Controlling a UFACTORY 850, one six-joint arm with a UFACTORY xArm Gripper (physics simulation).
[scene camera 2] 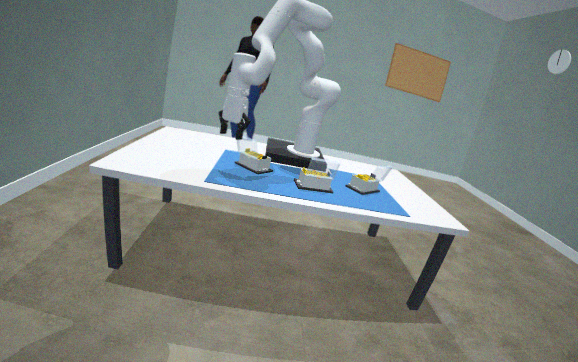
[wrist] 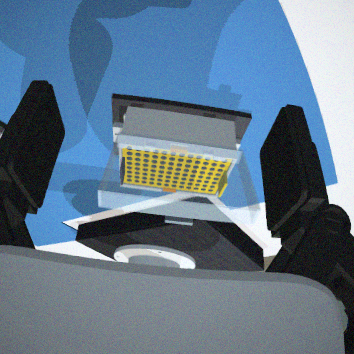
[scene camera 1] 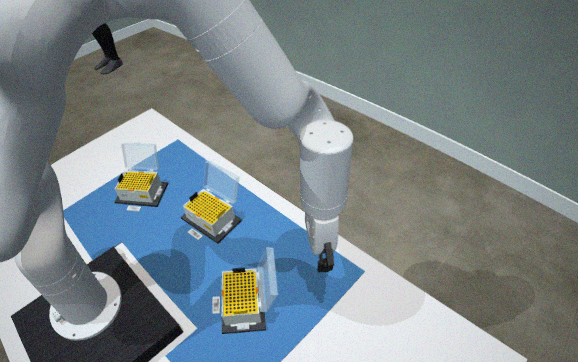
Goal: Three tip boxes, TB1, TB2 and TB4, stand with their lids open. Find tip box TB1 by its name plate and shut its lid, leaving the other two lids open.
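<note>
Three tip boxes with yellow tip racks stand with clear lids raised: one (scene camera 1: 240,292) (scene camera 2: 255,162) (wrist: 177,172) nearest the gripper, a middle one (scene camera 1: 207,207) (scene camera 2: 315,180) and a far one (scene camera 1: 137,182) (scene camera 2: 364,184). The nearest box's lid (scene camera 1: 269,280) (wrist: 150,201) stands upright, and the rack shows through it in the wrist view. Small name plates (scene camera 1: 215,304) (scene camera 1: 194,234) (scene camera 1: 133,208) lie beside the boxes; their text is unreadable, so I cannot tell which is TB1. My gripper (scene camera 1: 325,264) (scene camera 2: 232,131) (wrist: 163,113) is open and empty, above the table on the lid side of the nearest box.
The boxes stand in dark holders on a blue mat (scene camera 1: 300,320) (scene camera 2: 390,204) on a white table (scene camera 1: 390,320) (scene camera 2: 135,160). The arm's round base stands on a black plate (scene camera 1: 150,320) (wrist: 220,245) beside the mat. A person (scene camera 2: 255,100) stands behind the table.
</note>
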